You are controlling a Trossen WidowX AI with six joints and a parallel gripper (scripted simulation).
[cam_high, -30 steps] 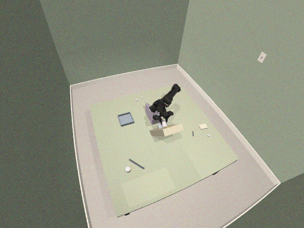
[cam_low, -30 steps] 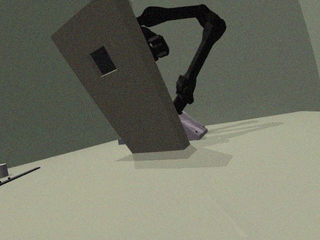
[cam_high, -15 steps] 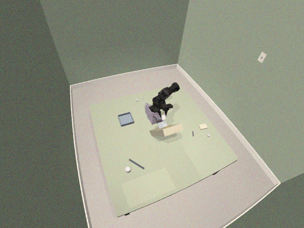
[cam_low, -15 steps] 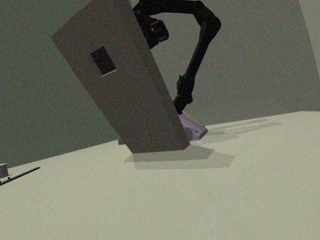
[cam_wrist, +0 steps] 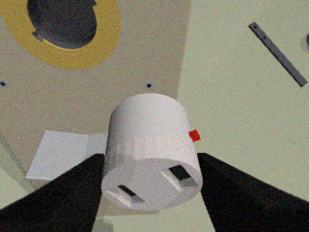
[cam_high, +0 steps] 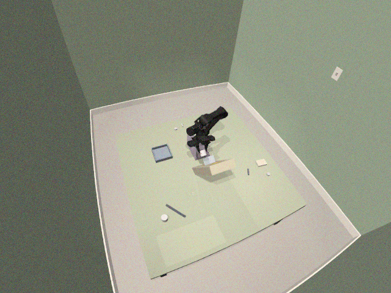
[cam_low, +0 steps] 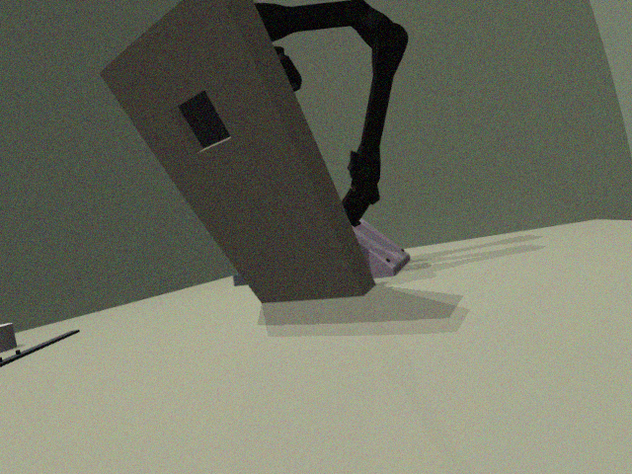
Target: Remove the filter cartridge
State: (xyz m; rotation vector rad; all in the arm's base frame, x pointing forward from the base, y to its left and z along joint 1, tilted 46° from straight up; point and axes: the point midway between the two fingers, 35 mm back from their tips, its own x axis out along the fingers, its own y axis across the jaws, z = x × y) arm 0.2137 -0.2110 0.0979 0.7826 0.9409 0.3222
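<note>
The blue-grey tray is 330 mm behind my gripper tip, 290 mm below it and 200 mm to the right of it. The rest, counted from my gripper tip: white disc 400 mm to the right, 280 mm below, 220 mm ahead; service panel 110 mm below, 70 mm ahead, 50 mm to the left; round filter cartridge right at my gripper tip.
</note>
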